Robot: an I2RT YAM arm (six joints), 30 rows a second.
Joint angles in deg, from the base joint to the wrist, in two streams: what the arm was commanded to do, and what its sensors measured. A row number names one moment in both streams.
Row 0, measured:
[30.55 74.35 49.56 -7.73 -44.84 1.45]
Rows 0 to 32, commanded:
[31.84 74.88 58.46 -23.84 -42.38 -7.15]
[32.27 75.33 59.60 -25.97 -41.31 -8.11]
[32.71 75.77 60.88 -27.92 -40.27 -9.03]
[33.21 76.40 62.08 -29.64 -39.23 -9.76]
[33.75 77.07 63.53 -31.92 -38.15 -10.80]
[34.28 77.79 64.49 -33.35 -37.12 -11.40]
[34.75 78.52 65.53 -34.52 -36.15 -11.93]
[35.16 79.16 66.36 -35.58 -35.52 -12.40]
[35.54 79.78 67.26 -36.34 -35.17 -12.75]
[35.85 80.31 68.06 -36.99 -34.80 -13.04]
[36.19 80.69 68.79 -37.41 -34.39 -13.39]
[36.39 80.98 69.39 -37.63 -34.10 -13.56]
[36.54 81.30 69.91 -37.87 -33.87 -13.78]
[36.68 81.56 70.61 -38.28 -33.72 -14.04]
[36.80 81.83 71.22 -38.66 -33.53 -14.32]
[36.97 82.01 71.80 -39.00 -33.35 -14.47]
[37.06 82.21 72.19 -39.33 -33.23 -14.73]
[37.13 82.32 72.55 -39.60 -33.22 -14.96]
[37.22 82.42 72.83 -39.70 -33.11 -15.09]
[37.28 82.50 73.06 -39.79 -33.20 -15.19]
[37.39 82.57 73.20 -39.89 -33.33 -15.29]
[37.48 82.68 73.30 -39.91 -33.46 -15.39]
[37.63 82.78 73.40 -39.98 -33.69 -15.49]
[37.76 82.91 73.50 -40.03 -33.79 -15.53]
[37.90 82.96 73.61 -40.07 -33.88 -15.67]
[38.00 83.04 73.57 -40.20 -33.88 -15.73]
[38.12 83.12 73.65 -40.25 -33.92 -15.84]
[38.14 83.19 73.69 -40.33 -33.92 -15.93]
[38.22 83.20 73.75 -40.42 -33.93 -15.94]
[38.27 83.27 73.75 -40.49 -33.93 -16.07]
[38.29 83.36 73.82 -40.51 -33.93 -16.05]
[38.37 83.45 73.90 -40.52 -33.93 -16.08]
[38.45 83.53 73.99 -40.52 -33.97 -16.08]
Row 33, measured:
[37.63 83.64 70.54 -40.38 -32.99 -15.31]
